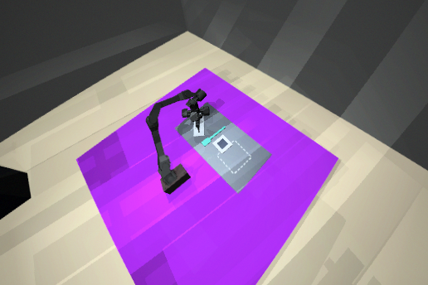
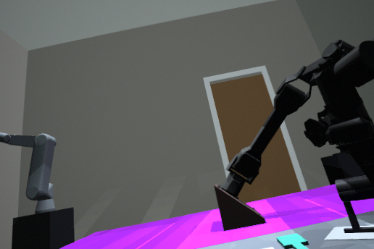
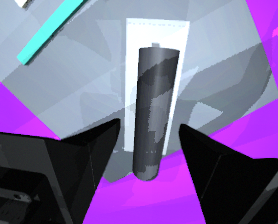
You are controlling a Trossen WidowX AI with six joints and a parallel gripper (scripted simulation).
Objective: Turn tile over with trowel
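Now: gripper tip 160 mm to the left of the teal trowel and 70 mm above it. From my gripper tip the other things lie so: grey mat (20 mm ahead, 210 mm to the right, 100 mm below); white tile (20 mm ahead, 240 mm to the right, 70 mm below).
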